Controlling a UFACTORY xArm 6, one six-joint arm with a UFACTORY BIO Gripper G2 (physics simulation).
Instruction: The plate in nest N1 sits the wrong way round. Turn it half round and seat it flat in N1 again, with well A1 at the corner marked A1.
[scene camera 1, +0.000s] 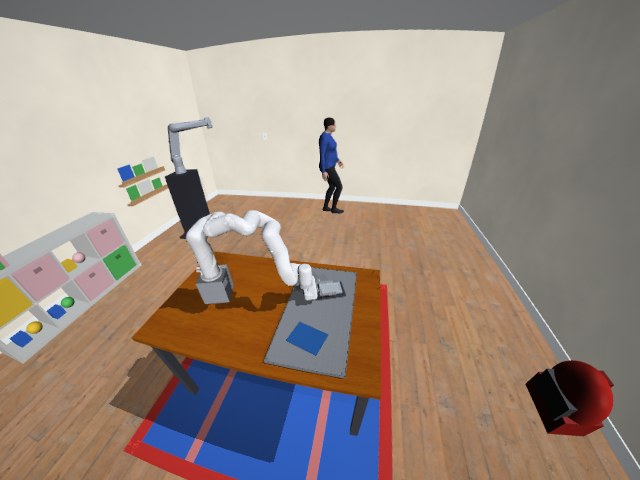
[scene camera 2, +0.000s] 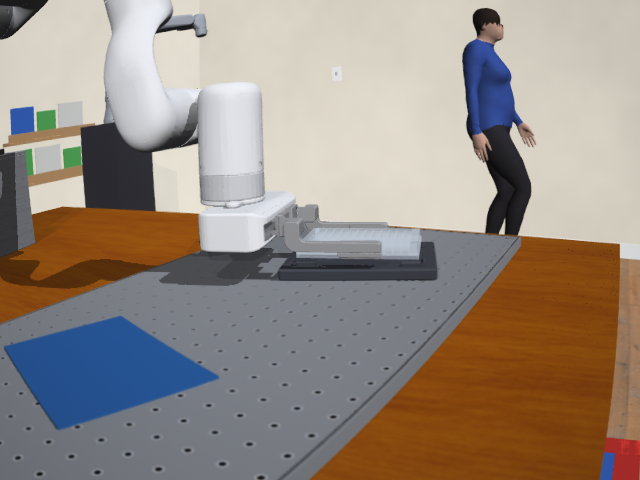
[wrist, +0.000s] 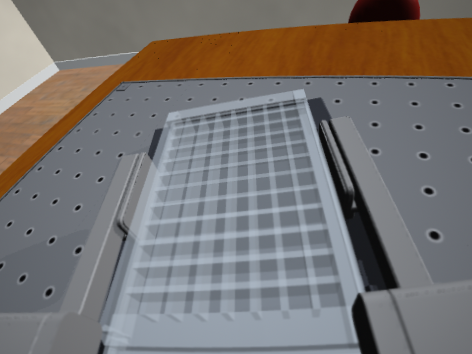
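The clear gridded well plate (scene camera 1: 331, 286) (scene camera 2: 361, 242) (wrist: 240, 200) lies level between the fingers of my gripper (scene camera 2: 383, 236) (wrist: 237, 150), which is shut on its two long sides. The plate is right over the dark nest (scene camera 2: 356, 273) (wrist: 318, 107), very low; its underside is at or slightly above the nest's top, and I cannot tell whether it touches. In the scene camera 2 view the nest's right end shows beyond the plate. In the wrist view dark nest parts show at both sides of the plate. The A1 corner mark and well A1 cannot be made out.
The nest stands on a grey perforated board (scene camera 1: 330, 317) (scene camera 2: 310, 320) on the wooden table (scene camera 1: 242, 330) (scene camera 2: 465, 387). A flat blue square (scene camera 1: 307, 338) (scene camera 2: 108, 369) lies on the board's nearer part. A person (scene camera 1: 328, 160) (scene camera 2: 488, 93) stands beyond the table.
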